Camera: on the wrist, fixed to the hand. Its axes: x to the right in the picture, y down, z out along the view.
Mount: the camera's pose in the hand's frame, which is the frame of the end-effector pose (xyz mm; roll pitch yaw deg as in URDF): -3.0 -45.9 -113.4 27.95 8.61 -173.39
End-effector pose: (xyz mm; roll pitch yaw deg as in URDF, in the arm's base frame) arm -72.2 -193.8 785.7 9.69 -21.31 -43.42
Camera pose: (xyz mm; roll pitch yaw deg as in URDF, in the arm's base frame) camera -60.7 -240.7 673.3 20.33 30.81 142.39
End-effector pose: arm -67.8 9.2 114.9 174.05 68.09 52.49
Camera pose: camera -53.0 122.8 158.0 -119.74 -74.23 -155.79
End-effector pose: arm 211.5 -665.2 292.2 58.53 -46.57 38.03
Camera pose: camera 221.3 -565.2 222.4 -36.66 56.48 -149.07
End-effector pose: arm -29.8 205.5 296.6 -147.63 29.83 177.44
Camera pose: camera -86.0 230.0 402.5 175.78 -40.62 -3.77
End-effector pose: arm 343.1 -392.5 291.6 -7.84 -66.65 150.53
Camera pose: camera 289.3 -292.1 246.8 60.20 72.62 -2.99
